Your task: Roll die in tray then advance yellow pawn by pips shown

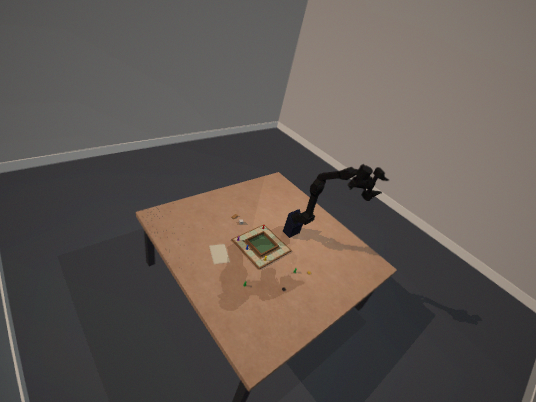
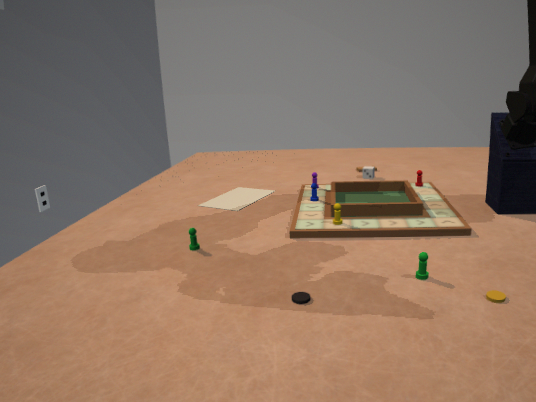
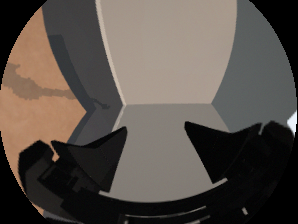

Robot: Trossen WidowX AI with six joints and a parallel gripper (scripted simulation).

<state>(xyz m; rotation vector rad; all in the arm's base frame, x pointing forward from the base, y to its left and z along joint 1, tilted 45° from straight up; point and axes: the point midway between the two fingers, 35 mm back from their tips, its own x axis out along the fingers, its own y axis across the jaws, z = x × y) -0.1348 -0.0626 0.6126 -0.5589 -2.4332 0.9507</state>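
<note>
My gripper tip is 35 cm short of the white die, 67 cm to the left of it and 62 cm above it. Also, from my gripper tip: black disc 51 cm ahead, 11 cm to the right, 63 cm below; yellow pawn 45 cm ahead, 33 cm to the right, 61 cm below; yellow disc 29 cm ahead, 9 cm to the right, 63 cm below.
</note>
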